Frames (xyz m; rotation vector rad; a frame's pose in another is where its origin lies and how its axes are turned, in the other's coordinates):
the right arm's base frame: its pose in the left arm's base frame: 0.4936 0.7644 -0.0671 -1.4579 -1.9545 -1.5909
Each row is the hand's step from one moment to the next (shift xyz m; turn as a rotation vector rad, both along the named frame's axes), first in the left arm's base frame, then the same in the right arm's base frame.
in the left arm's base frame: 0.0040 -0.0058 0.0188 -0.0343 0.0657 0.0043
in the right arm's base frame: 0.0080 0.0151 -0.0105 0.0548 -0.0299 0.0401
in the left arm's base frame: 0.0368 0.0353 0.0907 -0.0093 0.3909 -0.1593
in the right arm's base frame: 0.0643 0.0813 0.0090 0.1046 -0.1374 0.3853
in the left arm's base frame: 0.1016 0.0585 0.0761 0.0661 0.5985 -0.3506
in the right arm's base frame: 0.0356 0.1215 0.0591 0.0478 -0.2121 0.6620
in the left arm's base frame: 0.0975 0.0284 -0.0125 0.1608 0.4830 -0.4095
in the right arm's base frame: -0.0400 0.0668 0.0663 -0.1006 -0.1636 0.6245
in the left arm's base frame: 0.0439 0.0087 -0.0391 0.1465 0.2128 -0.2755
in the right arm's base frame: -0.0434 0.0100 0.0393 -0.1464 -0.0704 0.3409
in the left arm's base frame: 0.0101 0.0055 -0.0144 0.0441 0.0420 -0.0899
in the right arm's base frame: -0.0119 -0.0013 0.0141 -0.0608 -0.0236 0.0868
